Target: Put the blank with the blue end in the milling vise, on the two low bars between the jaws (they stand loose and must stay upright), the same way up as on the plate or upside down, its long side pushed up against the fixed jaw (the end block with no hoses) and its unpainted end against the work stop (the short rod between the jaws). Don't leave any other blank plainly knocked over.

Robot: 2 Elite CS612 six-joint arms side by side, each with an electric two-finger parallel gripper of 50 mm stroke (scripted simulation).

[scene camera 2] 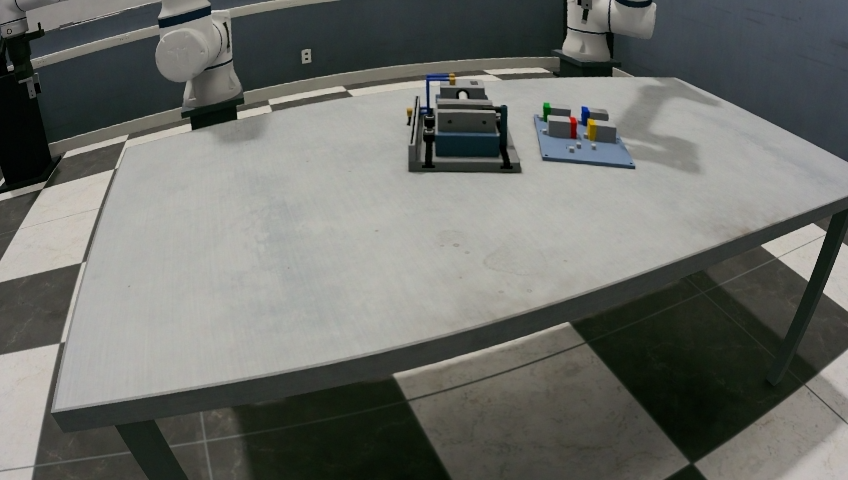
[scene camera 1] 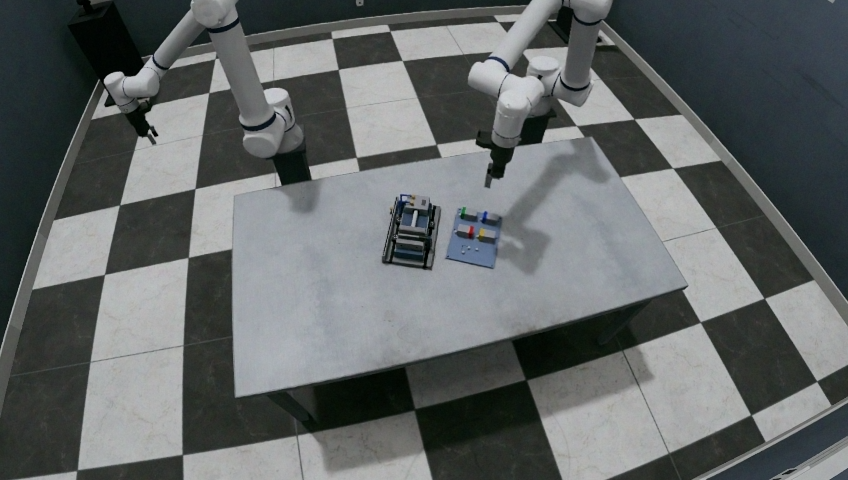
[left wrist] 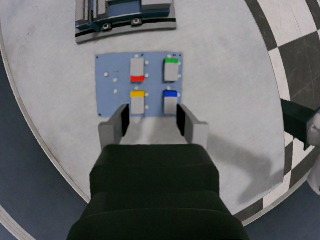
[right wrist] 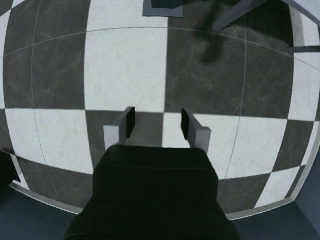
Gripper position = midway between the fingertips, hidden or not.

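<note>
From the left wrist camera I'm seeing my left gripper (left wrist: 152,113), along with a blue plate (left wrist: 117,65). Scene camera 2 gives me my right gripper (scene camera 2: 36,95). And in the right wrist view, there's my right gripper (right wrist: 157,117) again.
</note>
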